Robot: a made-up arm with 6 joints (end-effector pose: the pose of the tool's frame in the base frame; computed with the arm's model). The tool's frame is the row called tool.
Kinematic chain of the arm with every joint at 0, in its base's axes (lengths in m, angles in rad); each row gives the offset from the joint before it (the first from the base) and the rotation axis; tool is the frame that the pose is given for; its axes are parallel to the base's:
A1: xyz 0 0 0.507 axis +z
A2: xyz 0 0 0 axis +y
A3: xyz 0 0 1.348 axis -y
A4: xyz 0 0 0 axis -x
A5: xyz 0.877 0 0 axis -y
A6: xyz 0 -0.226 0 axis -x
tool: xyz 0 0 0
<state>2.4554 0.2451 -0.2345 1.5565 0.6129 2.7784</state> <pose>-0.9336 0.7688 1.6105 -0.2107 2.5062 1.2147</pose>
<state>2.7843 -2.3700 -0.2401 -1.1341 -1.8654 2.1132</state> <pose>1.1872 -0.3412 0.3928 -0.9562 2.6841 -0.7074</pose>
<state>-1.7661 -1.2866 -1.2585 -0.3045 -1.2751 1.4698</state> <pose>-0.1309 0.4493 0.8419 -0.0034 1.2513 -0.5044</pose>
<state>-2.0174 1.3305 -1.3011 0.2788 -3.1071 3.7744</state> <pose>-0.4440 -0.4241 0.3454 1.2180 -2.1900 -0.0059</pose>
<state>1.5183 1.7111 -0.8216 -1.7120 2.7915 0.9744</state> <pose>-0.0062 0.4884 0.0004 -1.7756 -1.3806 -0.1814</pose>
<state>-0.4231 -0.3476 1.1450 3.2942 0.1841 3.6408</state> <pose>-0.2333 0.3500 2.6460 -0.8035 -1.1381 -0.8006</pose>
